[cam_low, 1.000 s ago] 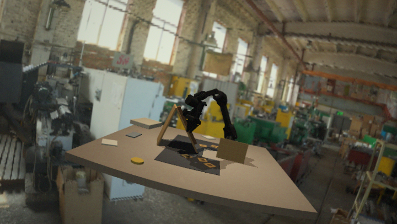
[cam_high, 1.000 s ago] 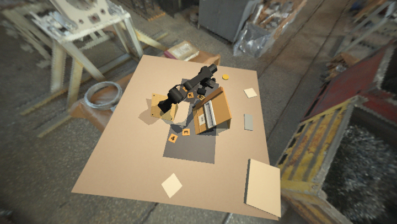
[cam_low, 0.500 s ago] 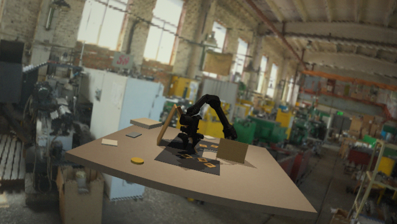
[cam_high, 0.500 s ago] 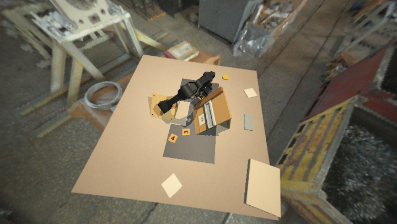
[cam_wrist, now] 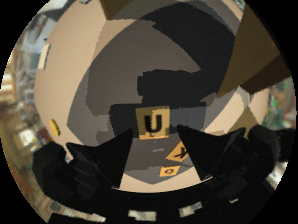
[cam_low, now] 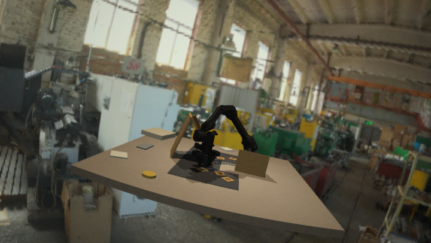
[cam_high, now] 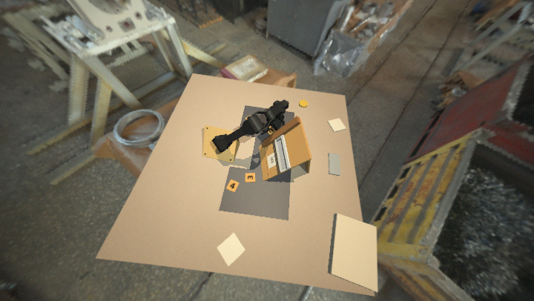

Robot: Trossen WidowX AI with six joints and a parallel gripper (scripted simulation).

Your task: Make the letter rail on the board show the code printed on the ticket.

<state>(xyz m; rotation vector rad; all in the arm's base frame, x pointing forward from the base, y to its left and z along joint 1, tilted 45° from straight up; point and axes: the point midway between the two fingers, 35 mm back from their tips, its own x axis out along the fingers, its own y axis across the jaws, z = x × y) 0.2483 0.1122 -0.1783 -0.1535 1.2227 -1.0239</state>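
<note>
The orange tile marked u is 2 cm below my gripper tip. The rest, counted from my gripper tip: letter tile (37 cm to the right, 5 cm behind, 2 cm below); white ticket (26 cm to the right, 7 cm above, 6 cm ahead); dark mat (19 cm to the right, 5 cm behind, 2 cm below).
</note>
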